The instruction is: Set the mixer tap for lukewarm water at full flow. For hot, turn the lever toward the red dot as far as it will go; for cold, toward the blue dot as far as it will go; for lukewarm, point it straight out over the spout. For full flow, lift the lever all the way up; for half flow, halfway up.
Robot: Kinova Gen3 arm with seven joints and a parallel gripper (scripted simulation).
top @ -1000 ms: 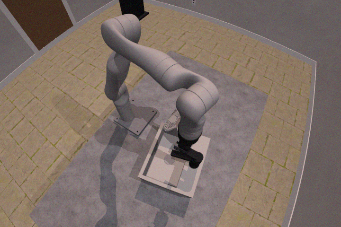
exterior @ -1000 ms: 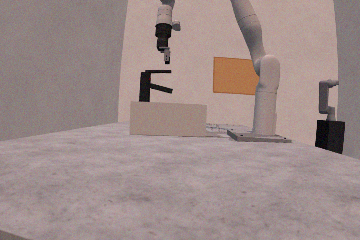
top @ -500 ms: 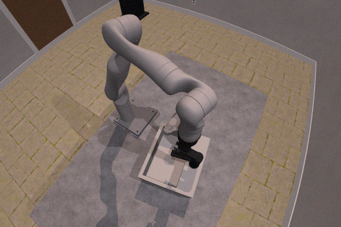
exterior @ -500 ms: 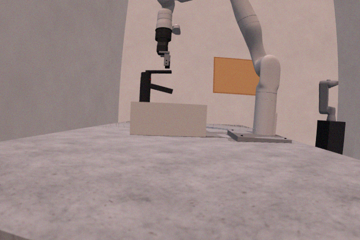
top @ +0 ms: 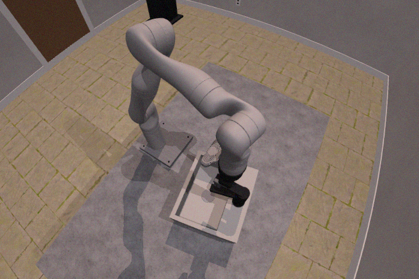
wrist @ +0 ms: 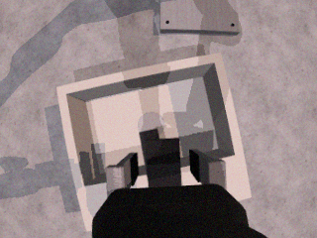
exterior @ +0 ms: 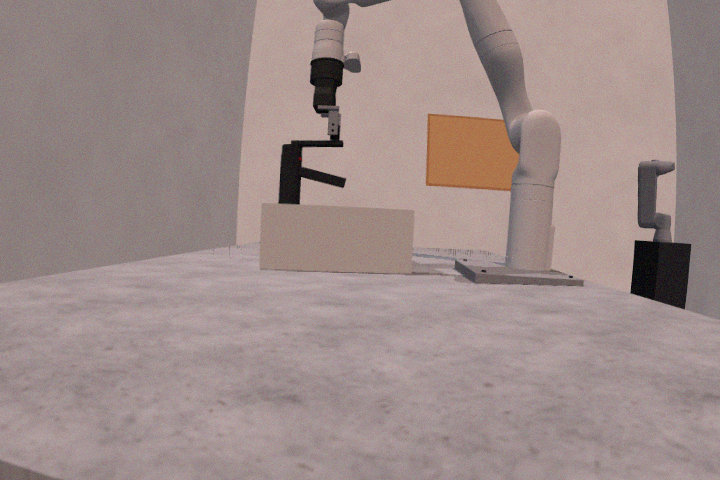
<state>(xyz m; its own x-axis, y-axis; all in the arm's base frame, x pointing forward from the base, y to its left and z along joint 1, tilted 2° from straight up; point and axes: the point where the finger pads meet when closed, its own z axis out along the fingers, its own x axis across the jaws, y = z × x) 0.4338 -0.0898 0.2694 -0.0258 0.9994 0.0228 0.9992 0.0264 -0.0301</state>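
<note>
My hand is 40 mm short of the lever and 30 mm above it. Also, from my hand: black mixer tap (60 mm ahead, 80 mm below); then sink basin (20 mm behind, 20 mm to the right, 260 mm below).
</note>
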